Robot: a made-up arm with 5 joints.
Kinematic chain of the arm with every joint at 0, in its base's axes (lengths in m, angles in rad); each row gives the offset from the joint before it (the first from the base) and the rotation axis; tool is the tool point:
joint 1: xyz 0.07 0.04 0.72 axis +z
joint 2: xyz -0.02 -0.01 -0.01 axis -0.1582 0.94 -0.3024
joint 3: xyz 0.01 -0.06 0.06 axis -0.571 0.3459 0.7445
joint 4: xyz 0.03 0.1 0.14 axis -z
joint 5: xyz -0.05 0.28 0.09 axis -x
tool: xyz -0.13 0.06 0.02
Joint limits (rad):
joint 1: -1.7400..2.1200
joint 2: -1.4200..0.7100
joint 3: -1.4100..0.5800
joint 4: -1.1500..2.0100
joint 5: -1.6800..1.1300
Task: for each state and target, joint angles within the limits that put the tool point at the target. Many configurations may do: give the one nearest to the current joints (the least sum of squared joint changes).
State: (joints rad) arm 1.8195 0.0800 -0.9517 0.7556 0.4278
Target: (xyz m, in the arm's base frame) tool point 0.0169 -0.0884 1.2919
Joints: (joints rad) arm 1.3754 -0.5535 -1.0099 0.5972 0.0297
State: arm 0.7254 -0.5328 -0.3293 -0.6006 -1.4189
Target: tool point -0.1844 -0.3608 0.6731
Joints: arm 0.8675 -1.0339 -0.3086 -0.8483 -1.4342
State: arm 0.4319 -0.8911 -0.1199 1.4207 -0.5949
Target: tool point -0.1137 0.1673 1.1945
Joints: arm 0.5124 -0.9052 0.0698 1.6238 -0.6575
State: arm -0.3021 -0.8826 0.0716 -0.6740 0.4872
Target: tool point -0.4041 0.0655 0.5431
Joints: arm -0.0689 -1.1248 0.4154 -0.6115 0.1067
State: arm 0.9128 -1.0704 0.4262 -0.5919 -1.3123
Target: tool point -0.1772 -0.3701 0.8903
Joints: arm 1.3910 -0.7364 -0.1360 -0.2035 -1.0946
